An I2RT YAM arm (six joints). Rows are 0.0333 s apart.
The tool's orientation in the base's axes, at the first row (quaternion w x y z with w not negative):
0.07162, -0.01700, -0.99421, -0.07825
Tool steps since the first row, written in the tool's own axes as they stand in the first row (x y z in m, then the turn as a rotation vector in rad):
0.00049, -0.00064, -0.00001, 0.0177, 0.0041, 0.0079
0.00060, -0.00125, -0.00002, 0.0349, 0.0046, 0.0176
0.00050, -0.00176, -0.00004, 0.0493, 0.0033, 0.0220
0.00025, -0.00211, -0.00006, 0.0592, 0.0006, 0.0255
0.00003, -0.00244, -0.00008, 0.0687, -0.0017, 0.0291
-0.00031, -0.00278, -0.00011, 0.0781, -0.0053, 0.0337
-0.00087, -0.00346, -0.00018, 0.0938, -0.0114, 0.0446
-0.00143, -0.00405, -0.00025, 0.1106, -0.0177, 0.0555
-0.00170, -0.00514, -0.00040, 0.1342, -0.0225, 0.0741
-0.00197, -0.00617, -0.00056, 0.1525, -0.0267, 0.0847
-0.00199, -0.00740, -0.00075, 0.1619, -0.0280, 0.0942
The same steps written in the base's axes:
-0.00051, -0.00062, -0.00002, -0.0184, 0.0057, -0.0045
-0.00065, -0.00122, -0.00008, -0.0368, 0.0081, -0.0114
-0.00057, -0.00173, -0.00016, -0.0517, 0.0078, -0.0138
-0.00033, -0.00209, -0.00023, -0.0621, 0.0060, -0.0162
-0.00013, -0.00242, -0.00029, -0.0721, 0.0045, -0.0187
0.00020, -0.00277, -0.00036, -0.0822, 0.0019, -0.0224
0.00073, -0.00346, -0.00048, -0.0995, -0.0021, -0.0317
0.00127, -0.00407, -0.00058, -0.1180, -0.0062, -0.0409
0.00151, -0.00518, -0.00064, -0.1441, -0.0075, -0.0564
0.00175, -0.00622, -0.00068, -0.1639, -0.0095, -0.0648
0.00174, -0.00747, -0.00069, -0.1746, -0.0091, -0.0729

